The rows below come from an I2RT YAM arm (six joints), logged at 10 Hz.
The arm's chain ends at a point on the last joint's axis. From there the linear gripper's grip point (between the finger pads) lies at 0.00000 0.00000 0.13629 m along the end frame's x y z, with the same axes.
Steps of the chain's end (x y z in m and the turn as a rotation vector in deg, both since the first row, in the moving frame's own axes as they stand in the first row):
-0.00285 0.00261 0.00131 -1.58 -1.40 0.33
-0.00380 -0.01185 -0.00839 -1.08 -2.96 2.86
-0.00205 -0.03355 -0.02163 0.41 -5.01 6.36
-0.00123 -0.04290 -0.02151 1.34 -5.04 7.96
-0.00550 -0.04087 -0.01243 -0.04 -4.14 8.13
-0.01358 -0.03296 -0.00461 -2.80 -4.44 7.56
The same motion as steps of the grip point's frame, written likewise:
-0.00619 0.00636 0.00122 -1.58 -1.40 0.33
-0.01090 -0.00946 -0.00860 -1.08 -2.96 2.86
-0.01387 -0.03518 -0.02215 0.41 -5.01 6.36
-0.01294 -0.04690 -0.02207 1.34 -5.04 7.96
-0.01531 -0.04147 -0.01279 -0.04 -4.14 8.13
-0.02453 -0.02702 -0.00518 -2.80 -4.44 7.56

